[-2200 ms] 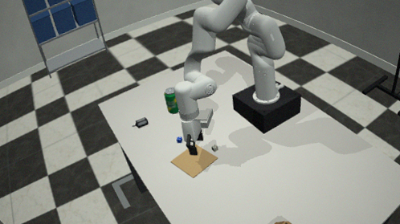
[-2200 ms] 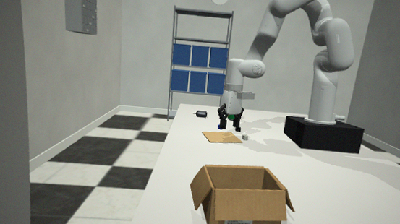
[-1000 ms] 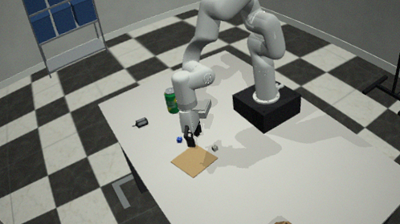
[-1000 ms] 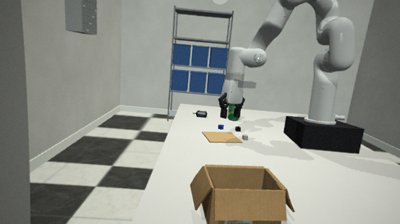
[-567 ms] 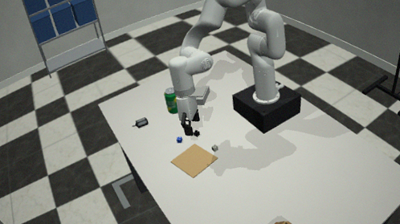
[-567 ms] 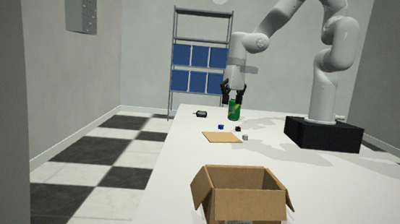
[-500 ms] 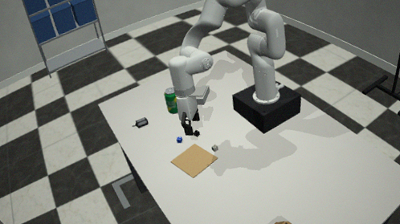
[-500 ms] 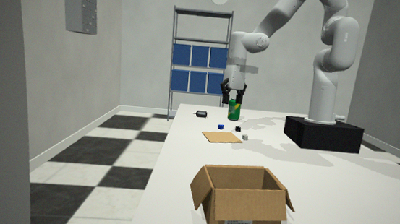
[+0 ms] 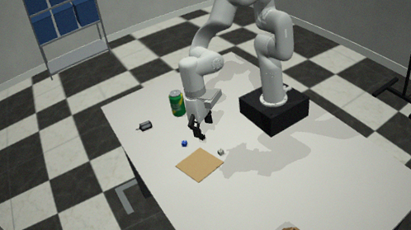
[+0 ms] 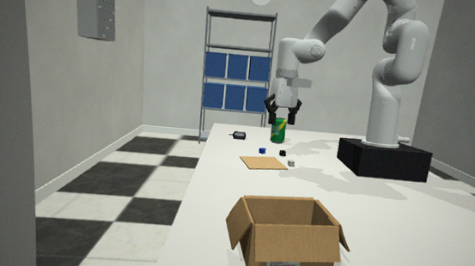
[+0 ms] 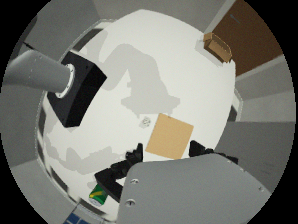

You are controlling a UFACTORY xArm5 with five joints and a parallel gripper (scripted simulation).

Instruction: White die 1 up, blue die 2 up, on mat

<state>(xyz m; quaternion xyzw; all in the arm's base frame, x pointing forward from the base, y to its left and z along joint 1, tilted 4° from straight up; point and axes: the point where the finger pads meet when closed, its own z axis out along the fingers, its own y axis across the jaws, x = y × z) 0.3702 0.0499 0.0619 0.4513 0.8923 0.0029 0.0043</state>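
Right now my hand is 15 cm above the white die, 5 cm past it and 1 cm to the right of it. The rest, counted from my hand: blue die (15 cm below, 12 cm to the right, 5 cm ahead); tan mat (15 cm below, 5 cm ahead, 2 cm to the left); black die (15 cm below, 12 cm to the right, 3 cm behind).
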